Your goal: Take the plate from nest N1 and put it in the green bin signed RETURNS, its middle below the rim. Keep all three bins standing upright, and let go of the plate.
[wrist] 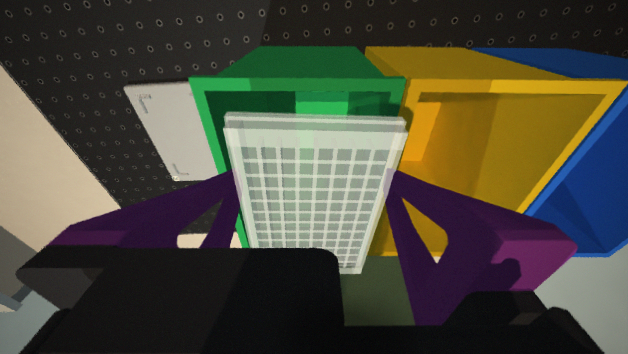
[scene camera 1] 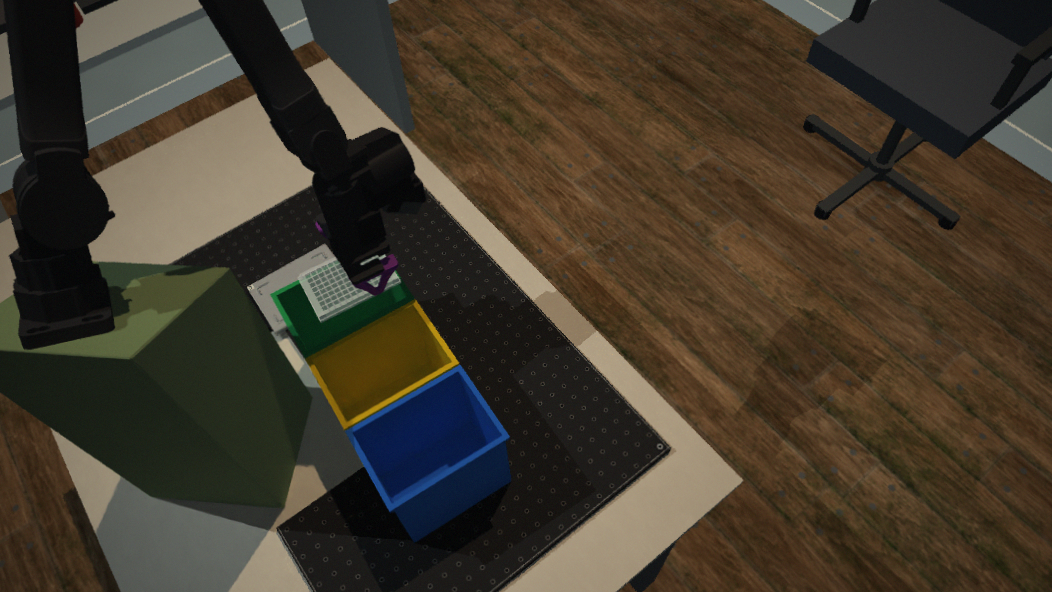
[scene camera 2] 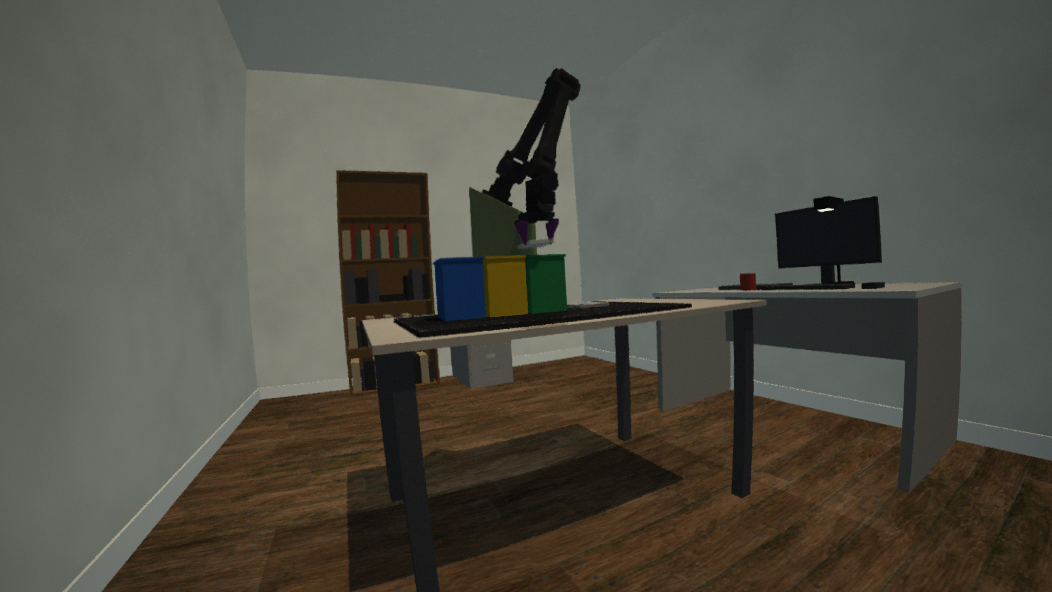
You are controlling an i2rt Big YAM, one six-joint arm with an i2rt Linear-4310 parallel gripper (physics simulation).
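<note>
My gripper (scene camera 1: pixel 359 276) (scene camera 2: pixel 537 242) (wrist: pixel 312 177) is shut on the clear, gridded plate (scene camera 1: pixel 327 293) (scene camera 2: pixel 535 245) (wrist: pixel 315 192), with one purple finger at each long side. The plate is roughly level, a little above the rim of the green bin (scene camera 1: pixel 294 323) (scene camera 2: pixel 546 284) (wrist: pixel 295 84). In the wrist view the plate's far right corner overlaps the rim between green and yellow. The yellow bin (scene camera 1: pixel 382 364) (scene camera 2: pixel 506 287) (wrist: pixel 530 125) and blue bin (scene camera 1: pixel 434 441) (scene camera 2: pixel 459 288) (wrist: pixel 600 200) stand upright beside it, as does the green one. No RETURNS sign is readable.
A pale flat nest (scene camera 1: pixel 270 294) (wrist: pixel 170 132) lies on the black perforated mat (scene camera 1: pixel 544 382) (scene camera 2: pixel 632 309) (wrist: pixel 150 45), beside the green bin; its label is unreadable. The large olive pedestal (scene camera 1: pixel 213 382) (scene camera 2: pixel 491 224) stands close to the bins and carries the arm's base.
</note>
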